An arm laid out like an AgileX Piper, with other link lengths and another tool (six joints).
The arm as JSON. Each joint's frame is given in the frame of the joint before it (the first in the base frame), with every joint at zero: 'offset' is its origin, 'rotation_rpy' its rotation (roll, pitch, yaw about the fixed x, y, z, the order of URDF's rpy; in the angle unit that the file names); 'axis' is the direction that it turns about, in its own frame. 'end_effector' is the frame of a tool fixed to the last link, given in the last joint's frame.
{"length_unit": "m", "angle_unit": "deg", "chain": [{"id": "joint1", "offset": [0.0, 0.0, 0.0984], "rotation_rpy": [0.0, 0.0, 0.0], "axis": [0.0, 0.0, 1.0]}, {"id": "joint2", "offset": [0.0, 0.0, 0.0], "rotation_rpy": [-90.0, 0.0, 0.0], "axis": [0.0, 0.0, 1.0]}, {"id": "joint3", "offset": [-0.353, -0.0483, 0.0], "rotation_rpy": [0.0, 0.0, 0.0], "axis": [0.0, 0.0, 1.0]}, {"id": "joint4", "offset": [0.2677, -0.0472, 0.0], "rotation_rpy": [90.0, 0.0, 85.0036], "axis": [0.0, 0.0, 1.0]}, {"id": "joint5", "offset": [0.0, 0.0, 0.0], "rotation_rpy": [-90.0, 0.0, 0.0], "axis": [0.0, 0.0, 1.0]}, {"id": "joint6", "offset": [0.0, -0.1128, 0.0], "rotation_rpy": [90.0, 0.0, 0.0], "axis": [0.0, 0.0, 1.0]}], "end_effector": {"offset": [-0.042, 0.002, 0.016], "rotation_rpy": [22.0, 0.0, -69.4]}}
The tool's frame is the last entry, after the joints.
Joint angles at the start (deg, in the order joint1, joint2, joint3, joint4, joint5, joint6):
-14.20, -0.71, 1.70, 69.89, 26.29, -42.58
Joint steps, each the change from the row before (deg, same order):
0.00, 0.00, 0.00, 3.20, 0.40, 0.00
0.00, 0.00, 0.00, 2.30, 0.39, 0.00
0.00, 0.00, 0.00, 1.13, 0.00, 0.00
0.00, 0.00, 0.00, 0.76, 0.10, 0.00
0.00, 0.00, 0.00, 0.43, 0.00, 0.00
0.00, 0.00, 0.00, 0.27, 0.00, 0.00
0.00, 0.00, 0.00, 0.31, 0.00, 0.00
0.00, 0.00, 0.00, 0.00, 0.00, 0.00
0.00, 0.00, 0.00, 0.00, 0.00, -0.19
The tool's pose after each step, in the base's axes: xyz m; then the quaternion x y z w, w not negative. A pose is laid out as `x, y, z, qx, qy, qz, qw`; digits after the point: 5 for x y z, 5 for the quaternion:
0.04983, 0.02738, 0.21327, -0.17795, 0.61841, -0.28610, 0.70997
0.04954, 0.02749, 0.21457, -0.16588, 0.62019, -0.27143, 0.71706
0.04938, 0.02709, 0.21533, -0.15881, 0.62091, -0.26541, 0.72029
0.04928, 0.02705, 0.21578, -0.15463, 0.62136, -0.26070, 0.72252
0.04922, 0.02689, 0.21607, -0.15193, 0.62160, -0.25840, 0.72371
0.04918, 0.02679, 0.21625, -0.15023, 0.62175, -0.25695, 0.72446
0.04914, 0.02668, 0.21645, -0.14828, 0.62191, -0.25529, 0.72531
0.04914, 0.02668, 0.21645, -0.14828, 0.62191, -0.25529, 0.72531
0.04912, 0.02679, 0.21652, -0.14940, 0.62123, -0.25631, 0.72530

